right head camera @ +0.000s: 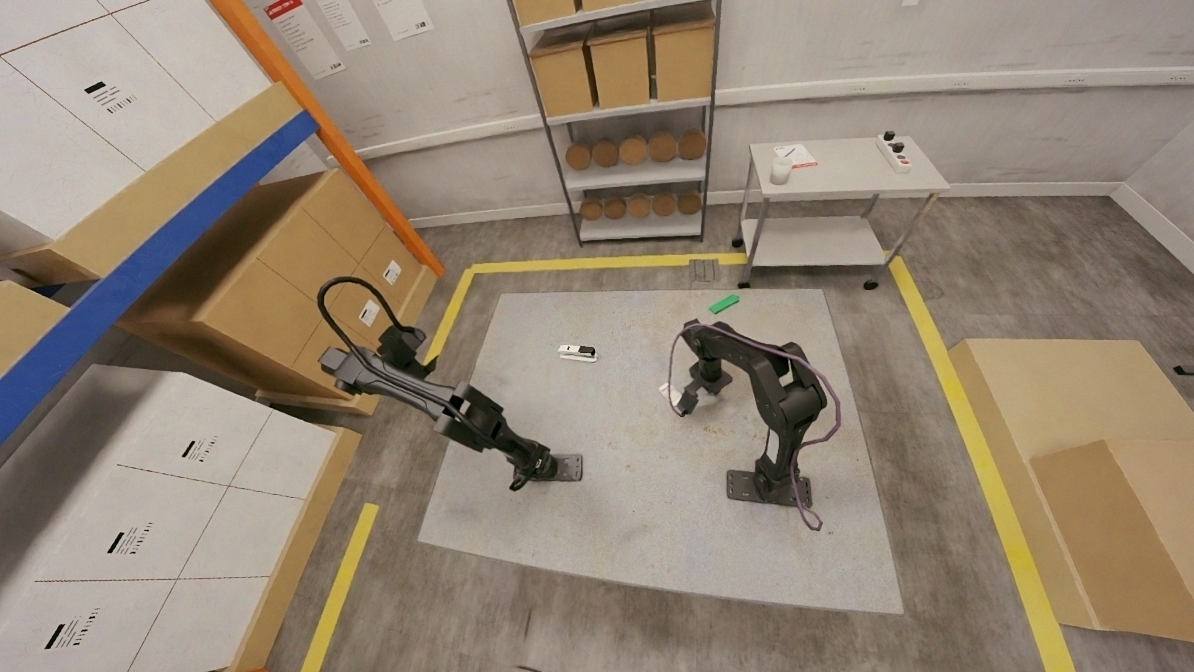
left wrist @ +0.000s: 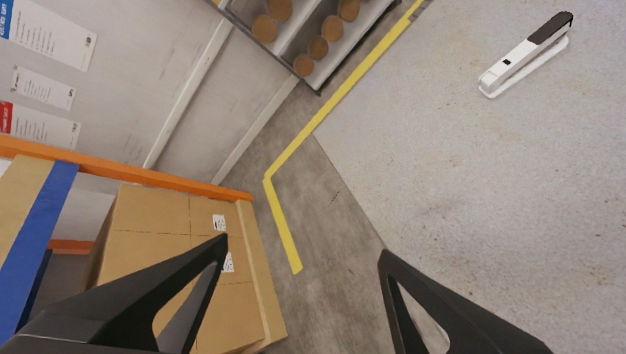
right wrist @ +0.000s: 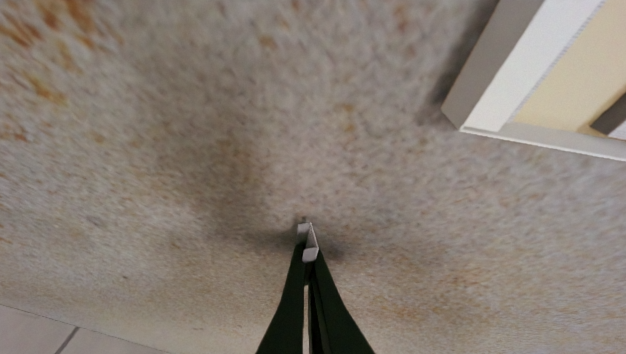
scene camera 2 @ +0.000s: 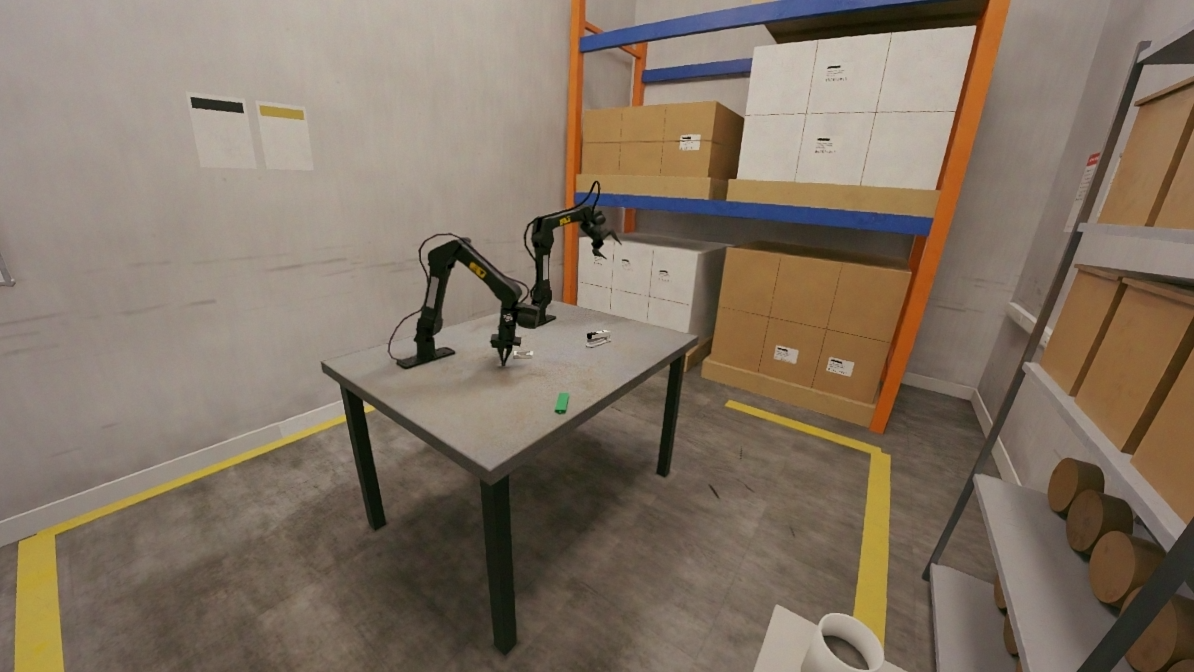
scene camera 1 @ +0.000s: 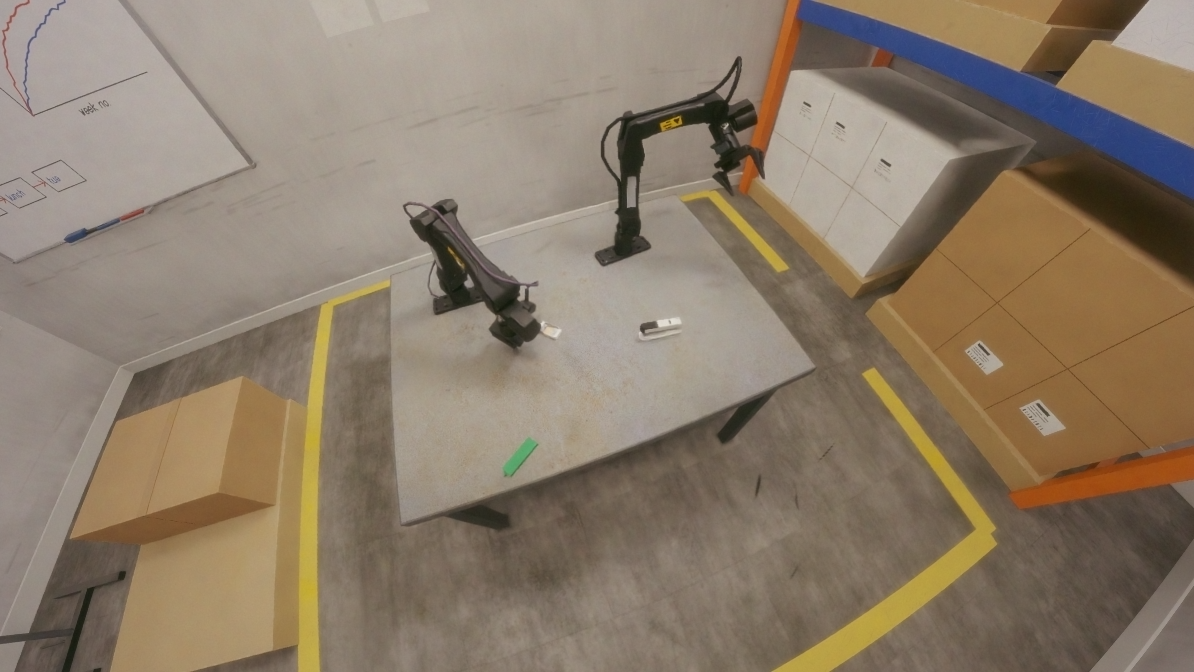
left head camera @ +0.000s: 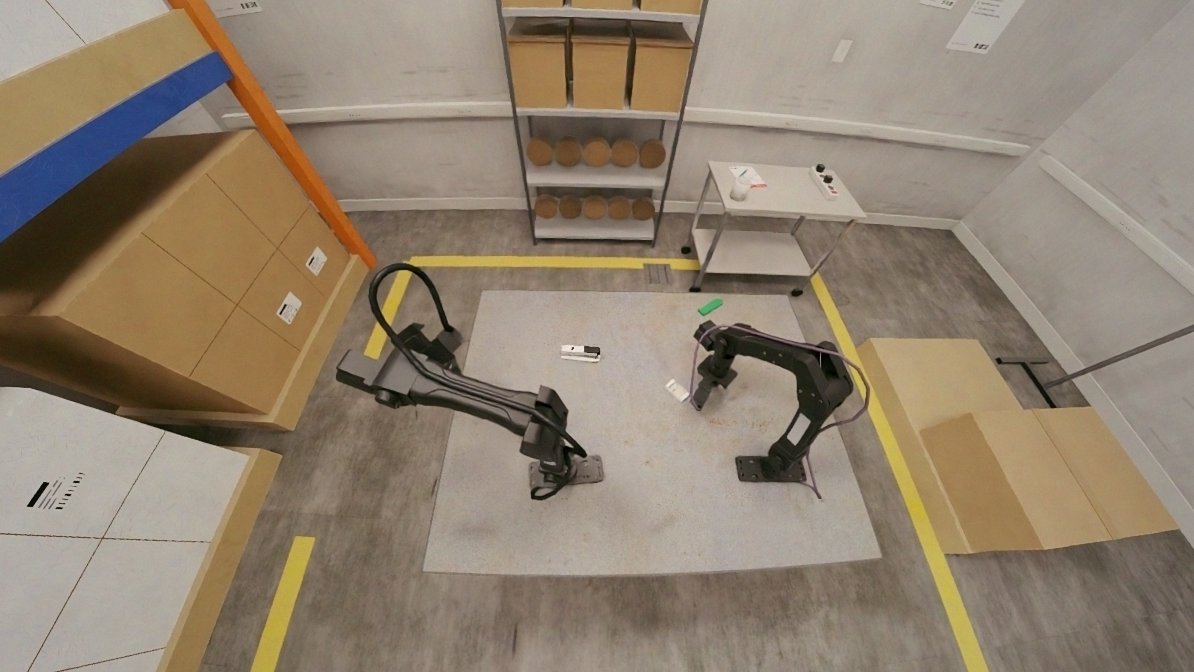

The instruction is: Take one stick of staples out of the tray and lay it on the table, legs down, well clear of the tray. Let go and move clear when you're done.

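Frame: origin at the left arm's base, x left, y back, z up, level; metres.
Seen in the pictures: left gripper, fingertip midpoint: (right head camera: 423, 341) (left wrist: 305, 249) (scene camera 2: 614, 252) (scene camera 1: 748, 187); right gripper, fingertip midpoint: (right head camera: 710, 390) (right wrist: 305, 251) (scene camera 2: 503, 365) (scene camera 1: 514, 346) (left head camera: 710, 386); left arm's base at its link origin: (right head camera: 547, 467) (scene camera 1: 623, 251) (left head camera: 565, 472); right arm's base at its link origin: (right head camera: 767, 488) (scene camera 2: 427, 358) (scene camera 1: 462, 299) (left head camera: 770, 469).
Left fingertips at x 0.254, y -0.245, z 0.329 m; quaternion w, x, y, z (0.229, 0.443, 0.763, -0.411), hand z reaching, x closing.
Offsets run from my left fingertips to a thing's top centre. "spot": to the spot under its first point. Level surfaces: height alone.
The white tray (left head camera: 670, 384) (scene camera 1: 551, 335) (scene camera 2: 528, 353) (right wrist: 525, 60) lies on the table. In the right wrist view its near corner shows at the upper right, with part of a staple stick @[spot: dx -0.622, dy +0.031, dz -0.326 m] (right wrist: 612, 117) inside. My right gripper (left head camera: 697, 406) (scene camera 1: 517, 346) (scene camera 2: 504, 363) (right wrist: 305, 251) points down beside the tray, low over the table. It is shut on a thin stick of staples @[dx -0.729, dy +0.044, dz -0.308 m] (right wrist: 310, 255), whose end shows at the fingertips, close to its shadow. Its legs and whether it touches the table are hard to tell. My left gripper (scene camera 1: 745, 182) (scene camera 2: 609, 248) (left wrist: 305, 249) is open and empty, high beyond the table's side.
A white and black stapler @[dx -0.330, dy -0.115, dz -0.273 m] (left head camera: 579, 353) (right head camera: 577, 353) (scene camera 1: 660, 328) (scene camera 2: 598, 338) (left wrist: 525, 55) lies on the table @[dz -0.329 m] (left head camera: 635, 517). A green block @[dx -0.835, dy -0.273, dz -0.319 m] (left head camera: 710, 306) (right head camera: 724, 303) (scene camera 1: 520, 457) (scene camera 2: 562, 403) lies near the table's edge, away from the arm bases.
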